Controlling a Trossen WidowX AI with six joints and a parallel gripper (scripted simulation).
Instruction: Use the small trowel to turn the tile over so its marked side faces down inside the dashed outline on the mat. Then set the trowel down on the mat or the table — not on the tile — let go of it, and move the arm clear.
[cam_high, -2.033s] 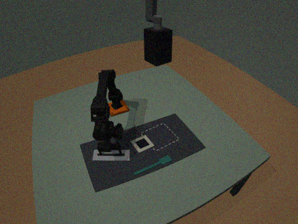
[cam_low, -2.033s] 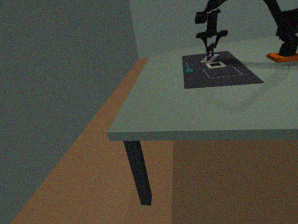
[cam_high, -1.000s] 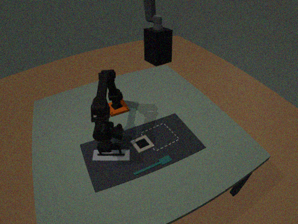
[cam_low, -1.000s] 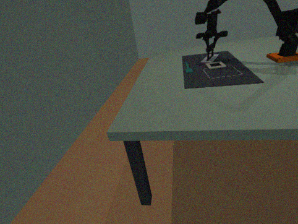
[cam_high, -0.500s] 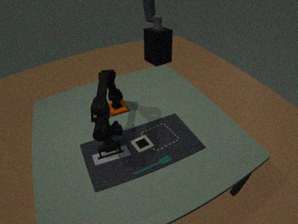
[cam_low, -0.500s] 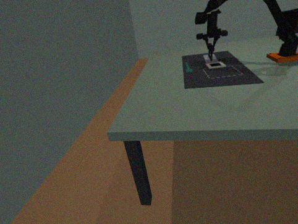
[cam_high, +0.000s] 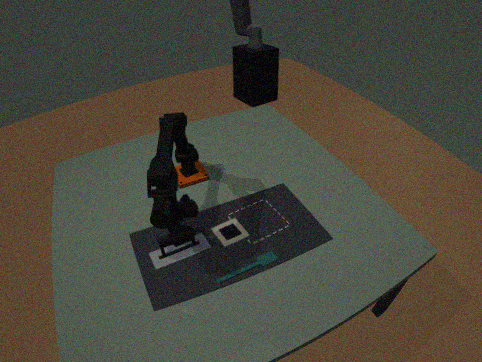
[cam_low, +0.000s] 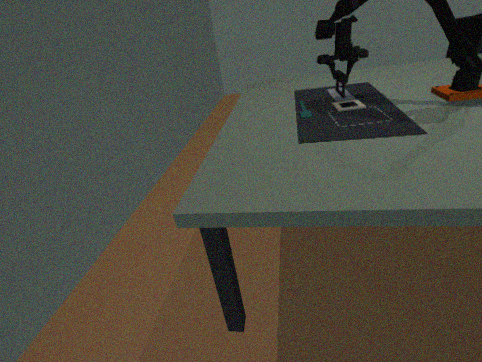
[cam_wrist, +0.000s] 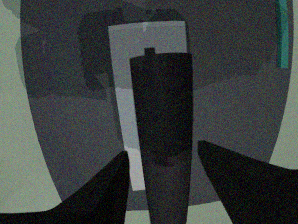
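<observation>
The dark mat lies 5 cm ahead of my gripper tip, 16 cm to the left of it and 8 cm below it. The rest, counted from my gripper tip: white tile: 3 cm ahead, 18 cm to the left, 6 cm below; teal trowel: 19 cm ahead, 16 cm to the left, 6 cm below.
</observation>
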